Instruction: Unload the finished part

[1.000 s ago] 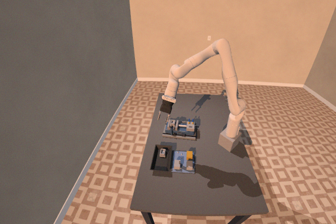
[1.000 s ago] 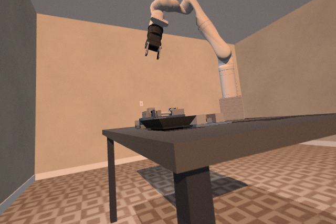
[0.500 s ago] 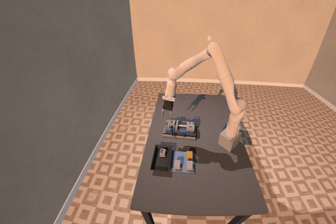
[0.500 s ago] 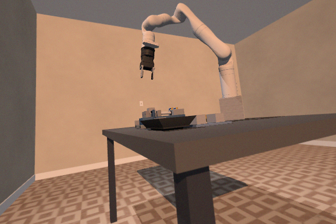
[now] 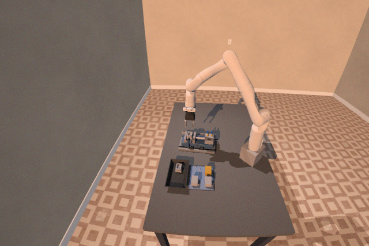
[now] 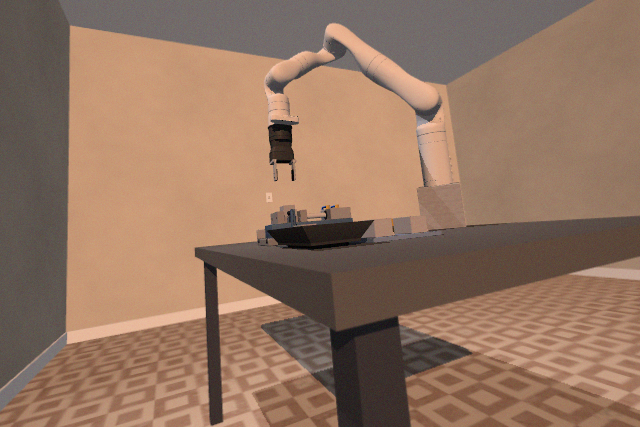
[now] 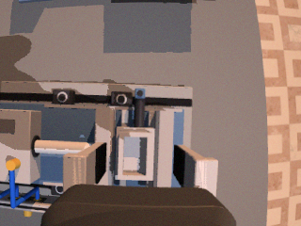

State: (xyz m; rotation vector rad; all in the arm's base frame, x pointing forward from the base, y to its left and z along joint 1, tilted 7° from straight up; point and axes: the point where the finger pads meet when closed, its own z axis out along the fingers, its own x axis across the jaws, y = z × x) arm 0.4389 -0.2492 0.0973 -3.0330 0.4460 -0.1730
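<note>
Now: hand 170 mm above the vise, 70 mm past it and 10 mm to the right of it. The rest, counted from my hand: blue fixture plate: 340 mm to the left, 210 mm below, 40 mm behind; orange block: 310 mm to the left, 190 mm below, 90 mm behind.
</note>
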